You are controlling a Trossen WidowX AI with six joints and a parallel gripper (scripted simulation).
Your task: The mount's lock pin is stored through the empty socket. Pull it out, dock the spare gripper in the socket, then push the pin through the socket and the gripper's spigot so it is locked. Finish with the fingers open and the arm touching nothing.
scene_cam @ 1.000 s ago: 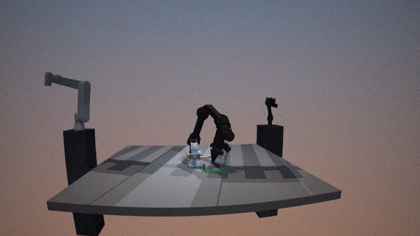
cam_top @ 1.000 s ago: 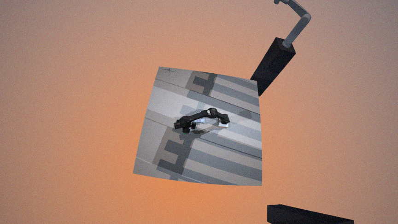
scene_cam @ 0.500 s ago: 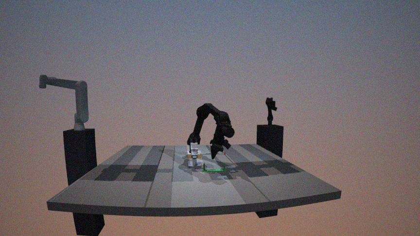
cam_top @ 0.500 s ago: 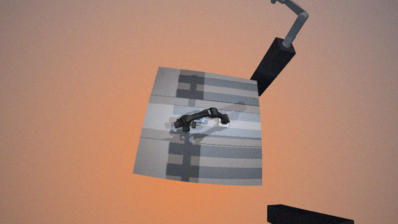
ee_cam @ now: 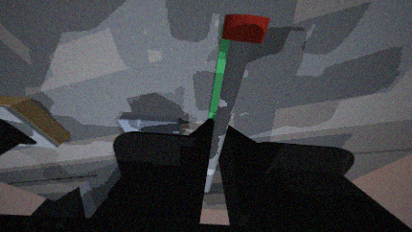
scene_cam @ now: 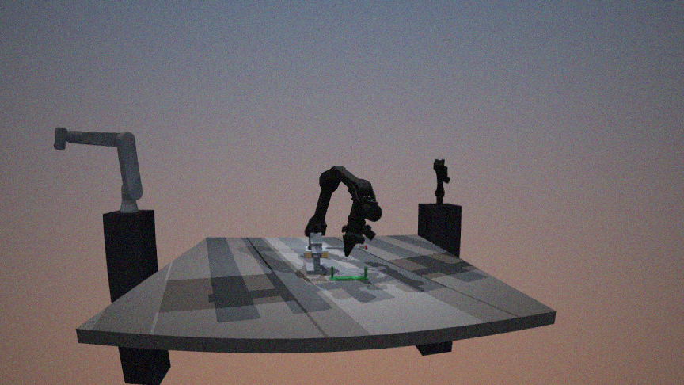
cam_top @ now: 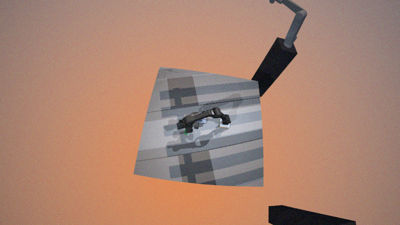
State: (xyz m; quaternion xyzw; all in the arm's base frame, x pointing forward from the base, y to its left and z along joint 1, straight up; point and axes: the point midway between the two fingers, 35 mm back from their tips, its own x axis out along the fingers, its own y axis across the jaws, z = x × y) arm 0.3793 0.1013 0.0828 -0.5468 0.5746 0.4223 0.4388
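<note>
My gripper tip is 10 cm past the socket, 10 cm to the left of it and 3 cm above it. From my gripper tip the other things lie so: green bracket (2 cm ahead, 1 cm to the left, 6 cm below); then spare gripper (12 cm behind, 10 cm to the right, 4 cm above).
</note>
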